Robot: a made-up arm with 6 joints. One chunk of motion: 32 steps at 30 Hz.
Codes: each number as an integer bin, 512 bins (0 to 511) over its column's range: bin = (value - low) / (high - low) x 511, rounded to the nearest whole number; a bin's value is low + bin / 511 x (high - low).
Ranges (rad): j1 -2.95..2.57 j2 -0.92..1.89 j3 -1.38..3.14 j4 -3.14..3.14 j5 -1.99..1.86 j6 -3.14..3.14
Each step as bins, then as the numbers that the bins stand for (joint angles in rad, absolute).
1 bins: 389 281 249 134 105 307
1 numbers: 1.2521 0.6252 0.8225 -1.4932 -1.1989 0.6329
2 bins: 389 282 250 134 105 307
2 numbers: 1.2521 0.6307 0.8314 -1.4932 -1.1989 0.6329
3 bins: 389 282 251 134 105 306
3 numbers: 1.2521 0.6307 0.8402 -1.4932 -1.1989 0.6206
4 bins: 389 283 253 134 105 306
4 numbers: 1.2521 0.6362 0.8579 -1.4932 -1.1989 0.6206
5 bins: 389 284 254 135 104 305
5 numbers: 1.2521 0.6417 0.8667 -1.4809 -1.2064 0.6083
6 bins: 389 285 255 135 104 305
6 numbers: 1.2521 0.6472 0.8756 -1.4809 -1.2064 0.6083
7 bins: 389 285 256 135 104 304
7 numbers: 1.2521 0.6472 0.8844 -1.4809 -1.2064 0.5960
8 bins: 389 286 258 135 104 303
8 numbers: 1.2521 0.6527 0.9021 -1.4809 -1.2064 0.5838
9 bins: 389 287 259 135 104 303
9 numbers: 1.2521 0.6582 0.9110 -1.4809 -1.2064 0.5838
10 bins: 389 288 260 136 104 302
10 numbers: 1.2521 0.6637 0.9198 -1.4686 -1.2064 0.5715
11 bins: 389 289 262 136 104 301
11 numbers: 1.2521 0.6692 0.9375 -1.4686 -1.2064 0.5592
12 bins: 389 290 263 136 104 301
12 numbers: 1.2521 0.6747 0.9463 -1.4686 -1.2064 0.5592
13 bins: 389 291 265 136 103 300
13 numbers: 1.2521 0.6802 0.9640 -1.4686 -1.2140 0.5469
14 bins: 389 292 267 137 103 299
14 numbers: 1.2521 0.6857 0.9817 -1.4563 -1.2140 0.5346
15 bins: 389 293 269 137 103 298
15 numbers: 1.2521 0.6912 0.9994 -1.4563 -1.2140 0.5223
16 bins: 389 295 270 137 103 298
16 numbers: 1.2521 0.7022 1.0083 -1.4563 -1.2140 0.5223
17 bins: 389 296 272 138 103 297
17 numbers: 1.2521 0.7077 1.0259 -1.4440 -1.2140 0.5100
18 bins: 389 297 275 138 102 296
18 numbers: 1.2521 0.7132 1.0525 -1.4440 -1.2215 0.4977
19 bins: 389 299 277 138 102 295
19 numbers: 1.2521 0.7242 1.0702 -1.4440 -1.2215 0.4854
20 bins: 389 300 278 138 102 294
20 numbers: 1.2521 0.7297 1.0790 -1.4440 -1.2215 0.4732
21 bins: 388 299 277 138 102 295
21 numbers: 1.2413 0.7242 1.0702 -1.4440 -1.2215 0.4854
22 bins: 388 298 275 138 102 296
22 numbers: 1.2413 0.7187 1.0525 -1.4440 -1.2215 0.4977
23 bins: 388 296 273 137 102 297
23 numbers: 1.2413 0.7077 1.0348 -1.4563 -1.2215 0.5100
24 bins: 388 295 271 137 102 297
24 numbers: 1.2413 0.7022 1.0171 -1.4563 -1.2215 0.5100
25 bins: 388 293 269 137 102 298
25 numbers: 1.2413 0.6912 0.9994 -1.4563 -1.2215 0.5223
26 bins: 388 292 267 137 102 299
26 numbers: 1.2413 0.6857 0.9817 -1.4563 -1.2215 0.5346
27 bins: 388 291 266 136 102 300
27 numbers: 1.2413 0.6802 0.9729 -1.4686 -1.2215 0.5469
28 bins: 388 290 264 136 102 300
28 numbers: 1.2413 0.6747 0.9552 -1.4686 -1.2215 0.5469
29 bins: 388 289 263 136 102 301
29 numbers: 1.2413 0.6692 0.9463 -1.4686 -1.2215 0.5592
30 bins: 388 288 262 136 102 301
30 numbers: 1.2413 0.6637 0.9375 -1.4686 -1.2215 0.5592
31 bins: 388 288 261 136 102 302
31 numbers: 1.2413 0.6637 0.9286 -1.4686 -1.2215 0.5715
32 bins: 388 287 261 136 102 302
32 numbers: 1.2413 0.6582 0.9286 -1.4686 -1.2215 0.5715
